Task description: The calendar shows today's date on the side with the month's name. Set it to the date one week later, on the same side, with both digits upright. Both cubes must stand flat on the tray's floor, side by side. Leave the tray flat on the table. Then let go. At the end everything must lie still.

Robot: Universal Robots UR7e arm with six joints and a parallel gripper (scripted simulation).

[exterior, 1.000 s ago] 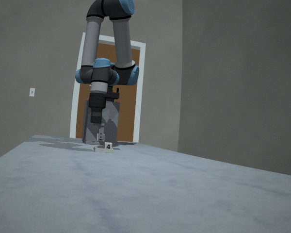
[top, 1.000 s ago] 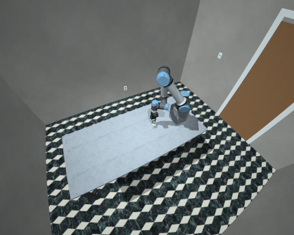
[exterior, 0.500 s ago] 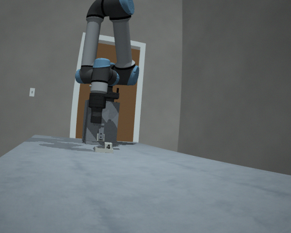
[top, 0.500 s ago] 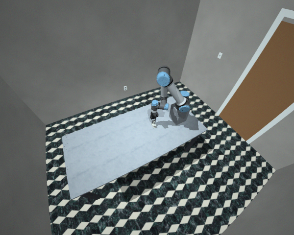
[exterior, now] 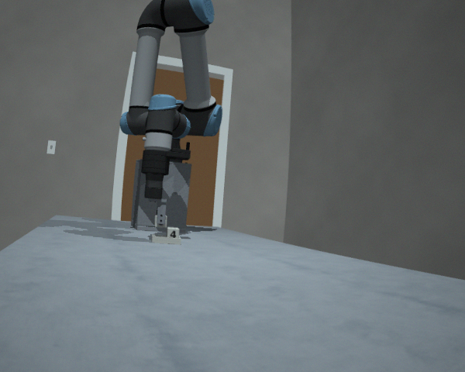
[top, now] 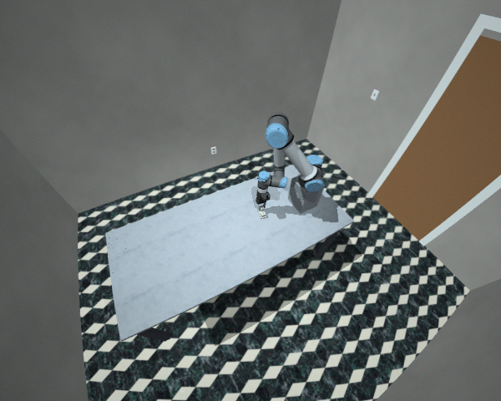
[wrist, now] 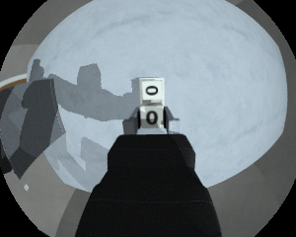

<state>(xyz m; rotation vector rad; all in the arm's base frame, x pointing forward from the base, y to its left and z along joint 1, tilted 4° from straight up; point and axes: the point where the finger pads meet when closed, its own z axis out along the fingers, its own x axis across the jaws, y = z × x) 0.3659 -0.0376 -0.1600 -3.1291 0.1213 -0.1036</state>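
My hand is 60 mm above the white calendar tray and 20 mm to the right of it.
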